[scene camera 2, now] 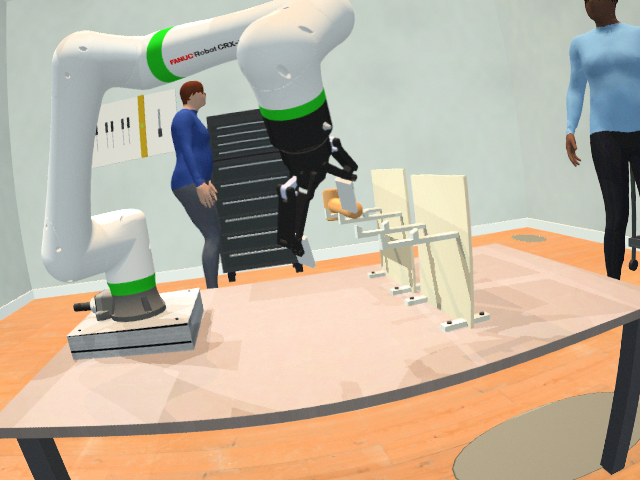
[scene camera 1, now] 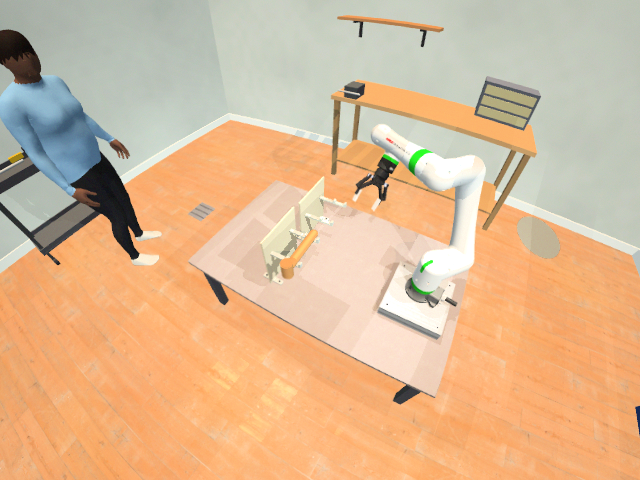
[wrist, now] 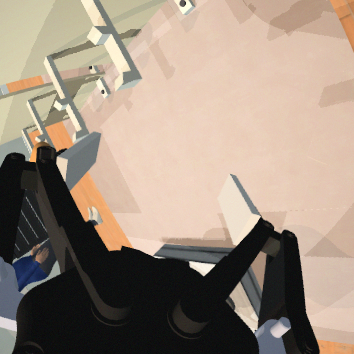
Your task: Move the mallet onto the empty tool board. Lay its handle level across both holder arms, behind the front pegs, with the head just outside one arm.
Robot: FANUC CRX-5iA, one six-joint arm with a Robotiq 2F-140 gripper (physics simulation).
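Observation:
The orange mallet point(scene camera 1: 305, 249) point(scene camera 2: 354, 209) lies across the two holder arms of one tool board point(scene camera 1: 279, 236) point(scene camera 2: 391, 191), its head outside the arm nearer scene camera 1. In the wrist view it is mostly hidden behind a finger. The empty tool board point(scene camera 1: 312, 202) point(scene camera 2: 442, 206) point(wrist: 30, 42) stands beside it in line, with two bare holder arms carrying pegs. My gripper point(scene camera 1: 366, 201) point(scene camera 2: 326, 223) point(wrist: 162, 167) is wide open and empty. It hangs above the table on the arms' side of the boards, nearer the empty board, fingers angled down.
The table point(scene camera 1: 336, 294) point(scene camera 2: 289, 351) point(wrist: 200, 110) carries both boards and the robot's base plate point(scene camera 1: 413, 315) point(scene camera 2: 134, 338). A workbench point(scene camera 1: 413, 105) stands behind the table in scene camera 1. A black tool cabinet point(scene camera 2: 248, 206) and two people stand beyond the table.

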